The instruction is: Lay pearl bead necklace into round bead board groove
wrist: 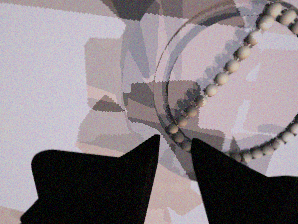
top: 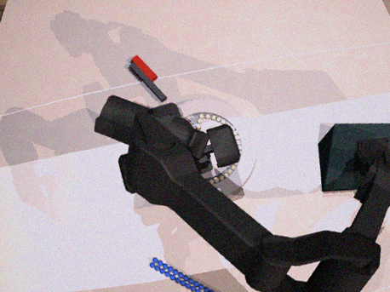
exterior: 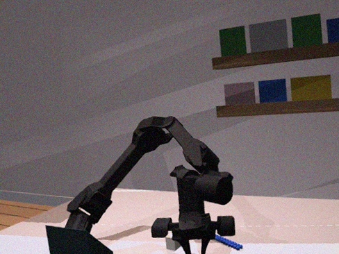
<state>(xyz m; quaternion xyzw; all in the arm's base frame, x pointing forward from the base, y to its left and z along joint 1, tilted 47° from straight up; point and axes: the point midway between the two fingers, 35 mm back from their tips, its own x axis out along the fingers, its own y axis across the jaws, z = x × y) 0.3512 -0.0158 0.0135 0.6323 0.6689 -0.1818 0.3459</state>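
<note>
The round bead board is 5 cm to the right of my gripper tip, 4 cm behind it and 3 cm below it. Round my gripper tip: small beige cube (14 cm to the left, 12 cm behind, 2 cm below); grey block (21 cm to the right, 7 cm ahead, 4 cm below).
</note>
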